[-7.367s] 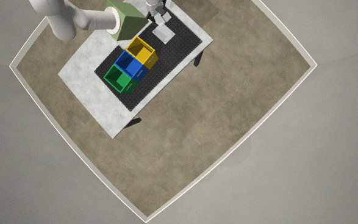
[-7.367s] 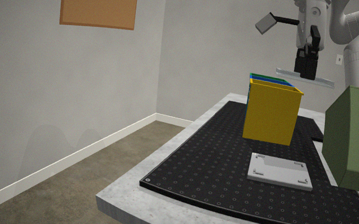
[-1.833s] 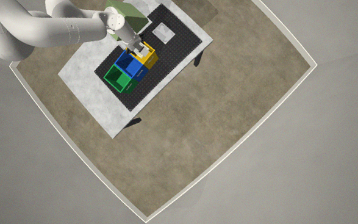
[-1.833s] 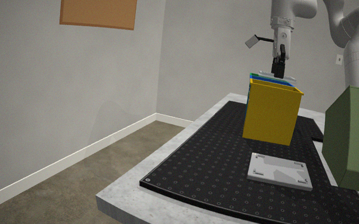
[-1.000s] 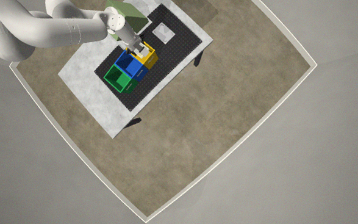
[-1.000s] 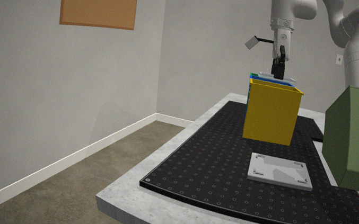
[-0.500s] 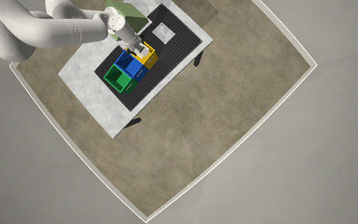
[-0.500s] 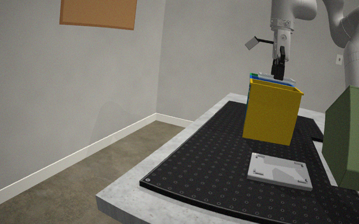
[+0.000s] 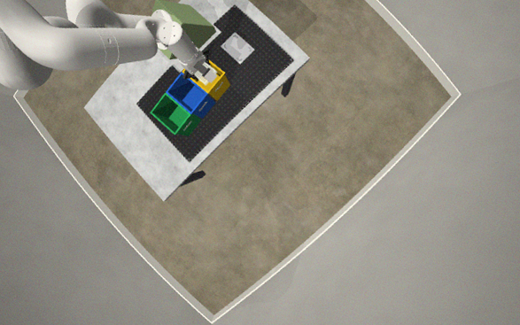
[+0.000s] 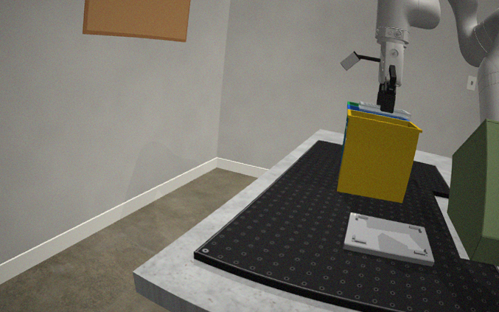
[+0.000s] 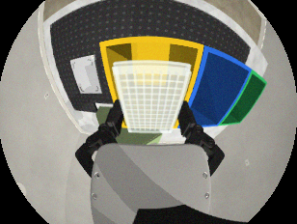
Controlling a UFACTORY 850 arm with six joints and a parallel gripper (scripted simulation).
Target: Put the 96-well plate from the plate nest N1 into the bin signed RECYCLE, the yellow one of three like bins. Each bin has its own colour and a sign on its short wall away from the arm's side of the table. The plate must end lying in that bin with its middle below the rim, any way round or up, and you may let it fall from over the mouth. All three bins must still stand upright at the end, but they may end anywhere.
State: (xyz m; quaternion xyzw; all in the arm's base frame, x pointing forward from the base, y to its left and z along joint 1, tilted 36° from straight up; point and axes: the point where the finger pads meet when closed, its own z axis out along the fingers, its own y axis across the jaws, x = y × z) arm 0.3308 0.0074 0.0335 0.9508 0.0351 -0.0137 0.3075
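Right now my hand is 10 mm above the 96-well plate. Round my hand: blue bin: 130 mm to the right, 120 mm below, 10 mm ahead; green bin: 260 mm to the right, 120 mm below, 20 mm ahead; yellow bin: 120 mm below.
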